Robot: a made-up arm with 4 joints.
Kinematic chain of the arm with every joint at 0, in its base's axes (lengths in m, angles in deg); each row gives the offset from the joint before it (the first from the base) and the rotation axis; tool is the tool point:
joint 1: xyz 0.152 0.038 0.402 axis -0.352 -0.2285 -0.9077
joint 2: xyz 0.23 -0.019 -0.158 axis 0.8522 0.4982 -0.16
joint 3: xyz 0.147 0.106 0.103 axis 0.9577 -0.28 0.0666
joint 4: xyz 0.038 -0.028 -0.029 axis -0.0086 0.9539 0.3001
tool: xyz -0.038 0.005 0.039
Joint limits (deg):
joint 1: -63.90..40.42
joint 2: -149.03..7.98
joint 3: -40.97..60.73
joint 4: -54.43..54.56
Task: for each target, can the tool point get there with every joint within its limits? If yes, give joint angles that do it. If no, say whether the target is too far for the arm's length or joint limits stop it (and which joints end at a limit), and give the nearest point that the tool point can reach.
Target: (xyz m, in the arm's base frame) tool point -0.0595 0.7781 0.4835
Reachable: no: too far | nearest point 0.0894 0.4461 0.3557 | short by 0.386 m
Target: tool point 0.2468 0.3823 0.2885
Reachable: yes | joints -45.60 -66.25 29.73 -23.83
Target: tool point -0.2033 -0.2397 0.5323
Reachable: no: joint limits stop it (at a limit: joint 1, joint 2, joint 3, joint 4) | nearest point 0.4746 -0.1536 0.4058 | short by 0.695 m
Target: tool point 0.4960 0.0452 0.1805
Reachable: yes | joints 18.53 -112.68 20.43 -37.66
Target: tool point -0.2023 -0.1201 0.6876
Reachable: no: joint limits stop it (at a limit: joint 1, joint 3) | nearest point 0.1195 0.4038 0.3618 | short by 0.696 m
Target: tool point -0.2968 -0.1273 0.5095
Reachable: no: joint limits stop it (at a limit: joint 1, joint 3) | nearest point 0.0918 0.4034 0.3224 | short by 0.684 m
